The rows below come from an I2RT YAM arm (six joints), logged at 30 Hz.
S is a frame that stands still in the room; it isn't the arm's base.
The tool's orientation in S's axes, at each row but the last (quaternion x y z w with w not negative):
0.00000 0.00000 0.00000 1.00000
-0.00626 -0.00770 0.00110 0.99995
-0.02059 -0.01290 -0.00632 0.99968
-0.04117 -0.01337 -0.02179 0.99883
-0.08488 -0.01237 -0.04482 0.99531
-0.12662 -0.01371 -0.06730 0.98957
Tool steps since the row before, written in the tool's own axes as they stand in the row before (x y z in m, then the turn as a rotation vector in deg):
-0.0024 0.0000 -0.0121 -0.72 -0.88 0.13
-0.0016 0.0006 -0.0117 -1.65 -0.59 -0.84
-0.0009 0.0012 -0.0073 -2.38 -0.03 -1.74
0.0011 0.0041 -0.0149 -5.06 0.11 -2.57
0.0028 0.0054 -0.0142 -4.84 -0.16 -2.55
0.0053 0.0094 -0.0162 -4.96 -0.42 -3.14
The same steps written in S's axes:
-0.0024 0.0000 -0.0121 -0.72 -0.88 0.13
-0.0014 0.0004 -0.0117 -1.64 -0.60 -0.86
-0.0007 0.0009 -0.0074 -2.33 -0.07 -1.80
0.0017 0.0028 -0.0151 -4.98 0.11 -2.71
0.0035 0.0026 -0.0148 -4.79 -0.17 -2.64
0.0067 0.0042 -0.0178 -4.94 -0.55 -3.15

